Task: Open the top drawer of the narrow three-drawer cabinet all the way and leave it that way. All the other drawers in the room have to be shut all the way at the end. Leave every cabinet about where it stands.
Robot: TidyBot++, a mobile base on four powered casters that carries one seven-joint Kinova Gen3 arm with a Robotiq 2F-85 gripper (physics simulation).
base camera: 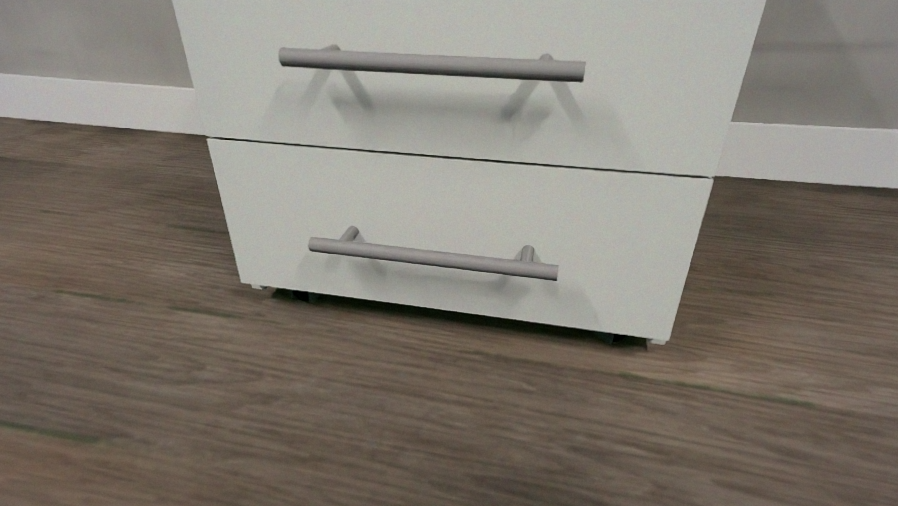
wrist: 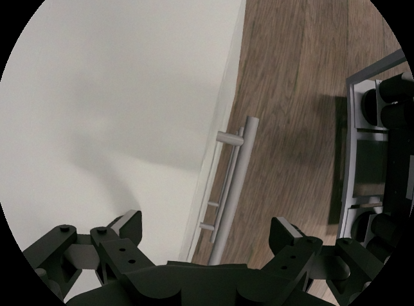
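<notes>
The narrow white cabinet (base camera: 452, 207) (wrist: 125, 90) shows its two lower drawer fronts in the base view; its top drawer is outside that view. The middle drawer's bar handle (base camera: 433, 64) and the bottom drawer's bar handle (base camera: 433, 257) are grey, and both fronts look flush. In the wrist view the cabinet's white top fills the left, and the top drawer's grey handle (wrist: 237, 180) runs along its front edge, above thinner-looking lower handles. My gripper (wrist: 206, 229) is open, one finger over the cabinet top and one beyond the handle. The handle's near end is hidden behind the gripper body.
The robot's own base (wrist: 350, 150), with a grey frame and dark casters, stands at the right in the wrist view, across a strip of wooden floor (wrist: 295, 100) from the cabinet. A grey wall with a white baseboard (base camera: 94, 103) runs behind the cabinet.
</notes>
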